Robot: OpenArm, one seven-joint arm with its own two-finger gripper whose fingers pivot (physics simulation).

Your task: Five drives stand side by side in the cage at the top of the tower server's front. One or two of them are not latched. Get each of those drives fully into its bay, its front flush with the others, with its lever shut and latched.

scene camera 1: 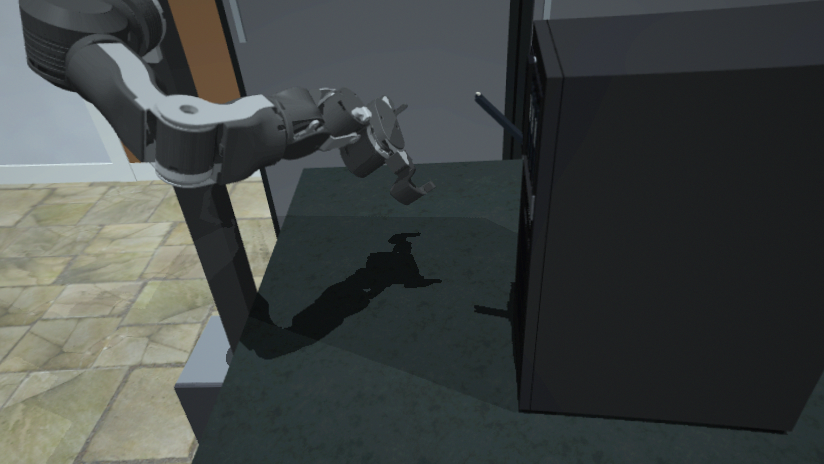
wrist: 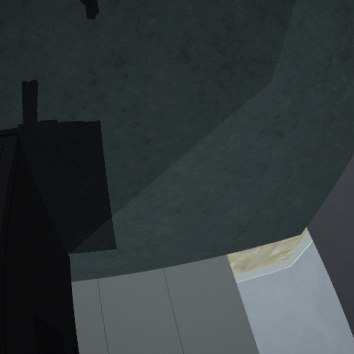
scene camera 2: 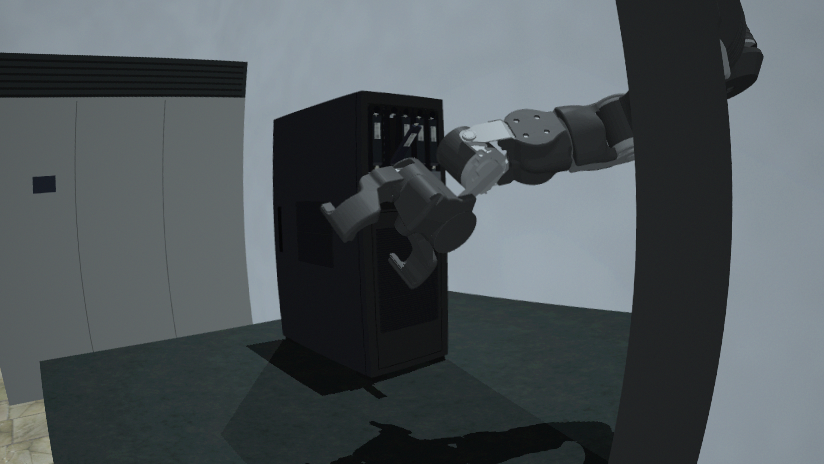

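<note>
The tower server (scene camera 1: 663, 242) (scene camera 2: 320, 190) (wrist: 30, 260) stands upright on the table. In scene camera 2, several drives show side by side in the cage (scene camera 2: 405, 105) at its top front. One lever (scene camera 1: 497, 114) (scene camera 2: 408, 141) sticks out and slants upward from the cage. It seems to belong to the second drive from the left. The other levers in view look upright and shut. Whether that drive stands proud of its bay cannot be told. My gripper (scene camera 1: 416, 146) (scene camera 2: 361, 234) is open and empty, in front of the server, apart from it and lower than the lever's tip.
The dark green table (scene camera 1: 369, 403) (scene camera 2: 144, 391) (wrist: 200, 175) carries the shadows of the arm, server and lever. A grey cabinet (scene camera 2: 121, 219) (wrist: 135, 315) stands beyond the table. The arm's dark post (scene camera 1: 201, 259) (scene camera 2: 680, 230) rises at the table's edge.
</note>
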